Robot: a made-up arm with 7 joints. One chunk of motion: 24 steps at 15 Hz.
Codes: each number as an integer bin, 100 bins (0 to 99) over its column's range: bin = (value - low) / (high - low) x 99, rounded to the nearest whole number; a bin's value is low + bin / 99 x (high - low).
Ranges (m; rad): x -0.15..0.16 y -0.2..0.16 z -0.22..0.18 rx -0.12..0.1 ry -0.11..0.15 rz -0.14..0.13
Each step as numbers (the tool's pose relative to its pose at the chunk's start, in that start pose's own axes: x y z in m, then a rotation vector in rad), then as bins.
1 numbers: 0.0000 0.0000 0.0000 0.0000 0.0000 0.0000
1 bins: 48 55 54 54 42 51
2 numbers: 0.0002 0.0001 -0.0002 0.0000 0.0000 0.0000
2 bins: 48 55 54 54 42 51
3 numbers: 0.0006 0.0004 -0.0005 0.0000 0.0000 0.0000
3 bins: 48 55 54 54 42 51
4 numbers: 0.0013 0.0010 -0.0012 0.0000 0.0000 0.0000
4 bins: 48 55 54 54 42 51
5 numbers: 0.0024 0.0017 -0.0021 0.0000 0.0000 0.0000
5 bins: 49 55 54 54 42 51
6 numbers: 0.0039 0.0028 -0.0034 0.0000 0.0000 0.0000
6 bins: 49 56 54 54 42 51
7 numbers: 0.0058 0.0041 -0.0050 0.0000 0.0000 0.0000
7 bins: 50 56 53 54 42 51
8 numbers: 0.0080 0.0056 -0.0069 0.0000 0.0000 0.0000
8 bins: 50 57 53 54 42 51
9 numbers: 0.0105 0.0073 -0.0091 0.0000 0.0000 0.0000
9 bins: 51 57 52 54 42 51
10 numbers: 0.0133 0.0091 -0.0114 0.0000 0.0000 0.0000
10 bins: 52 58 52 54 42 51
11 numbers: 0.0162 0.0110 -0.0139 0.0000 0.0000 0.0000
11 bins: 53 58 51 54 42 51
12 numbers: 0.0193 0.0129 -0.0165 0.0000 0.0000 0.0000
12 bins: 54 59 50 54 42 51
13 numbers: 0.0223 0.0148 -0.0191 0.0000 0.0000 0.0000
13 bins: 55 59 50 54 42 51
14 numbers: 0.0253 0.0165 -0.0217 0.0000 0.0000 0.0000
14 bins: 56 60 49 54 42 51
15 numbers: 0.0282 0.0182 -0.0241 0.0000 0.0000 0.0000
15 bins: 57 60 48 54 42 51
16 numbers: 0.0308 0.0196 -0.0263 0.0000 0.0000 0.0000
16 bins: 58 60 48 54 42 51
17 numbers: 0.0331 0.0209 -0.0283 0.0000 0.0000 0.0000
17 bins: 58 61 47 54 42 51
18 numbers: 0.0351 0.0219 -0.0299 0.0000 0.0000 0.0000
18 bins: 59 61 47 54 42 51
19 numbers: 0.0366 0.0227 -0.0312 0.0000 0.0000 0.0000
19 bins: 60 61 47 54 42 51
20 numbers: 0.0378 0.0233 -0.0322 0.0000 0.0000 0.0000
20 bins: 60 61 46 54 42 51
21 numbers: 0.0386 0.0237 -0.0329 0.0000 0.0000 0.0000
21 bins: 60 62 46 54 42 51
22 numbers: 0.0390 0.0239 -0.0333 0.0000 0.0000 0.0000
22 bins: 60 62 46 54 42 51
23 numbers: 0.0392 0.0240 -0.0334 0.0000 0.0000 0.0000
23 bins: 60 62 46 54 42 51
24 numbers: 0.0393 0.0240 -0.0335 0.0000 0.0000 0.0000
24 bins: 60 62 46 54 42 51
